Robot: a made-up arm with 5 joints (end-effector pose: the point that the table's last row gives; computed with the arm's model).
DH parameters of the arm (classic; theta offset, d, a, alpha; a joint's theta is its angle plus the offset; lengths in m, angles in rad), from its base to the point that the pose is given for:
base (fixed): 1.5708 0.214 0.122 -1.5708
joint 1: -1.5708 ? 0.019 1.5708
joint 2: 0 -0.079 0.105 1.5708
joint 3: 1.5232 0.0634 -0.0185 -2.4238
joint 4: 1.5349 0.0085 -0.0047 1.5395
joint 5: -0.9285 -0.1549 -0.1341 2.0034
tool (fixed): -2.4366 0.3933 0 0
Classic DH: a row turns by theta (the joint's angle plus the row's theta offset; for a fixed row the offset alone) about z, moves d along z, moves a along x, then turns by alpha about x.
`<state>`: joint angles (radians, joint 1 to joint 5).
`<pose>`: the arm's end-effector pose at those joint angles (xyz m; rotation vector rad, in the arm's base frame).
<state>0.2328 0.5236 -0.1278 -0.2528 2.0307</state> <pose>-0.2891 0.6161 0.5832 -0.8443 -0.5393 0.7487</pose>
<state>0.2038 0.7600 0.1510 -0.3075 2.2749</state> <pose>-0.5128 0.4382 0.5576 -0.6119 -1.1458 0.7314</pose>
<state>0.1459 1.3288 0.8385 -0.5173 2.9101</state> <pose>-0.5684 -0.0062 0.0878 0.4297 -2.4183 0.5778</pose>
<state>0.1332 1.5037 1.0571 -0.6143 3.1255</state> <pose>-0.4270 -0.0604 -0.0534 0.9713 -2.6326 0.5233</pose>
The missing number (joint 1, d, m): 0.094
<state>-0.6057 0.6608 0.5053 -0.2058 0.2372</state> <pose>0.0609 0.2648 0.8314 0.4886 0.2629 1.6801</pose>
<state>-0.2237 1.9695 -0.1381 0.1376 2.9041</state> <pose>-0.2834 0.6583 0.0807 -1.1531 -2.3610 -1.0832</pose>
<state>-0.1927 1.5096 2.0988 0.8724 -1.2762</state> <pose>-0.4970 0.5751 0.4273 -0.4774 1.7018 2.5028</pose>
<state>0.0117 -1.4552 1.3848 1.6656 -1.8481</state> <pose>-0.1126 0.6846 0.2295 -1.3300 -0.1832 0.8663</pose>
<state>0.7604 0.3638 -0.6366 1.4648 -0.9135</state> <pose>0.0585 -0.1498 0.4776 0.4700 0.5657 -1.2314</pose>
